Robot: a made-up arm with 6 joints. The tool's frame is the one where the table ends. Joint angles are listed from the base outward.
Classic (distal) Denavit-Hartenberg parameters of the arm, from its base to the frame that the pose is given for. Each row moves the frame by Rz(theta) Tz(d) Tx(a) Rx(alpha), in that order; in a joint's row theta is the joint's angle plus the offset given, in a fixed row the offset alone. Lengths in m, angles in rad.
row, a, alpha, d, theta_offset
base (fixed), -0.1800, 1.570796, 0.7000, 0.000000
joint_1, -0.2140, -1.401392, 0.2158, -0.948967
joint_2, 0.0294, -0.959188, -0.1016, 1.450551
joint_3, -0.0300, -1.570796, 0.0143, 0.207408
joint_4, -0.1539, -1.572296, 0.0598, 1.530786
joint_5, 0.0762, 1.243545, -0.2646, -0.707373
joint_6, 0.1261, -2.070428, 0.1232, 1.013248
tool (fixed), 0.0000, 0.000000, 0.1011, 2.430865
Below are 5 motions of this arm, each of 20 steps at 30 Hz.
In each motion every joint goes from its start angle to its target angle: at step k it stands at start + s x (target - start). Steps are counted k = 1, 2, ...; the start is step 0. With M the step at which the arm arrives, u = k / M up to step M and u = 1 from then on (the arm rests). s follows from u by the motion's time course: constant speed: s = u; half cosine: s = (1 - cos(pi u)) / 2; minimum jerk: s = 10 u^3 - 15 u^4 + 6 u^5.
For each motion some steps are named. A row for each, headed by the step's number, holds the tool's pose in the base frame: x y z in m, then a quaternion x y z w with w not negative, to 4 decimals.
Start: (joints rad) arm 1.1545 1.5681 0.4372 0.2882 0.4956 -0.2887
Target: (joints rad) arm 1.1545 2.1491 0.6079 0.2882 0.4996 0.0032
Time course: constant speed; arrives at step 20
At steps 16, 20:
16: -0.3271 -0.3172 0.4821 0.3178 0.1441 -0.9020 0.2542
20: -0.3092 -0.3198 0.4904 0.3368 0.1766 -0.8720 0.3081

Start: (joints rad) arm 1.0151 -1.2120 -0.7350 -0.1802 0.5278 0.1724
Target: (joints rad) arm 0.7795 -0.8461 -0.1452 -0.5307 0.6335 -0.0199
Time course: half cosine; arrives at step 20
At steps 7, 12, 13, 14, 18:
7: -0.3652 -0.0229 0.6548 0.0554 -0.3569 0.0459 0.9314
12: -0.4249 -0.0307 0.6622 0.1002 -0.3134 0.2492 0.9109
13: -0.4354 -0.0344 0.6653 0.1125 -0.3041 0.2861 0.9017
14: -0.4447 -0.0383 0.6687 0.1249 -0.2953 0.3193 0.8917
18: -0.4676 -0.0513 0.6797 0.1631 -0.2702 0.4055 0.8579

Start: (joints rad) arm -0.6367 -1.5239 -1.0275 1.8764 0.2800 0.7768
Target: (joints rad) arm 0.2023 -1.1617 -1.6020 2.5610 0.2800 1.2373
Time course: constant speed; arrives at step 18
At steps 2, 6, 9, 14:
2: -0.3927 -0.3718 0.7393 0.2177 -0.5533 0.7842 0.1778
6: -0.4260 -0.3787 0.6980 0.0667 -0.5778 0.7850 0.2131
9: -0.4483 -0.3772 0.6562 -0.0475 -0.6048 0.7593 0.2356
14: -0.4692 -0.3591 0.5658 -0.2251 -0.6621 0.6653 0.2616

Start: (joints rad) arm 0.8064 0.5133 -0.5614 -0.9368 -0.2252 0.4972
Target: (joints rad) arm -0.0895 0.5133 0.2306 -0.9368 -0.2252 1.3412
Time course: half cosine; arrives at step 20
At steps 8, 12, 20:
8: -0.5572 -0.3846 0.8419 0.3221 0.0628 0.8698 0.3684
12: -0.4707 -0.4060 0.9815 0.2638 0.1459 0.8877 0.3480
20: -0.3340 -0.4150 1.0988 0.2019 0.1885 0.9171 0.2875

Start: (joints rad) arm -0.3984 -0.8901 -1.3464 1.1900 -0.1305 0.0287
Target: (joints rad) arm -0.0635 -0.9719 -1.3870 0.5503 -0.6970 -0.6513
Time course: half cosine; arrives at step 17
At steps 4, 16, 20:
4: -0.2304 -0.1352 0.7075 0.1480 0.1848 -0.7422 0.6270
16: -0.1458 -0.0426 0.6896 0.4532 -0.4157 -0.5293 0.5845
20: -0.1446 -0.0416 0.6900 0.4557 -0.4206 -0.5263 0.5817

